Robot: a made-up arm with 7 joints.
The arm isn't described. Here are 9 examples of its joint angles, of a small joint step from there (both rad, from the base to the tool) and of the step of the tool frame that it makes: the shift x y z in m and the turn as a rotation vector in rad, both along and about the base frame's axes.
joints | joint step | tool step
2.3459 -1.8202 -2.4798 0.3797 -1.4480 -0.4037 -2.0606 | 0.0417 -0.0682 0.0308 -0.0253 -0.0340 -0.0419 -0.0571 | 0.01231 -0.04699 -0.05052 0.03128 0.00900 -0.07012
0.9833 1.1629 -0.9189 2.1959 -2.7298 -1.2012 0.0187 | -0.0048 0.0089 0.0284 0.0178 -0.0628 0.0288 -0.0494 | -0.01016 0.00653 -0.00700 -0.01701 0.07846 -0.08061
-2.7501 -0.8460 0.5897 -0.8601 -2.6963 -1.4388 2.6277 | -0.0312 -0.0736 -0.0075 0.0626 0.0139 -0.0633 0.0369 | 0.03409 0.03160 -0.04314 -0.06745 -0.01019 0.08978
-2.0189 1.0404 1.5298 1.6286 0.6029 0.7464 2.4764 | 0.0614 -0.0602 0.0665 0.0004 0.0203 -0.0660 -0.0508 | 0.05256 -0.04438 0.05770 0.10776 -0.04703 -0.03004
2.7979 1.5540 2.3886 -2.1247 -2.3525 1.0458 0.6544 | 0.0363 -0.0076 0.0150 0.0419 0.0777 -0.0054 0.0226 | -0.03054 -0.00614 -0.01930 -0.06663 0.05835 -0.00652
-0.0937 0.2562 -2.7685 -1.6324 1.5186 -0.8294 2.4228 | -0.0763 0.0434 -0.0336 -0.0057 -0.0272 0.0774 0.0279 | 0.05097 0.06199 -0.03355 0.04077 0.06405 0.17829
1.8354 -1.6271 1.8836 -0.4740 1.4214 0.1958 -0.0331 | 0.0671 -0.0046 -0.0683 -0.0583 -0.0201 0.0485 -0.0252 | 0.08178 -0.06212 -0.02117 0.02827 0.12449 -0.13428
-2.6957 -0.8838 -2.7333 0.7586 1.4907 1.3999 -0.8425 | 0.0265 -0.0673 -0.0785 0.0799 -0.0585 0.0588 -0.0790 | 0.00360 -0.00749 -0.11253 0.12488 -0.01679 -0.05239
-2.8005 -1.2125 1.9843 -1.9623 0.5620 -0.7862 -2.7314 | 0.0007 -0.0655 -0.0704 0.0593 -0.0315 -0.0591 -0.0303 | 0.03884 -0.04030 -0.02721 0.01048 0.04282 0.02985
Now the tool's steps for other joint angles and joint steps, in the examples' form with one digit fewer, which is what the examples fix.
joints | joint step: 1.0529 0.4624 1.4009 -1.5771 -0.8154 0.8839 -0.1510 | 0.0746 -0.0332 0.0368 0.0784 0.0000 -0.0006 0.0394
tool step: 0.0004 -0.0604 0.0373 -0.0303 -0.0475 -0.1523
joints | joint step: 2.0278 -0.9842 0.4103 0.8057 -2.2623 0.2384 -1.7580 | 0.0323 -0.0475 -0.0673 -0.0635 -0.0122 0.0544 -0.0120
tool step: 0.0847 0.0367 -0.0428 -0.0608 0.1696 -0.0123
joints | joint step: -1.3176 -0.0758 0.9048 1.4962 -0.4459 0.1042 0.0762 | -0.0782 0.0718 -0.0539 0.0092 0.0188 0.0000 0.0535
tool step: -0.0263 0.1038 -0.0292 -0.1379 -0.0140 0.1303
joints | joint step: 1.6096 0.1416 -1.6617 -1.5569 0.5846 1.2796 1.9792 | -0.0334 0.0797 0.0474 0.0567 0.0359 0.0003 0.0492
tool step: 0.0075 -0.0512 0.0183 0.1244 0.0985 -0.0377
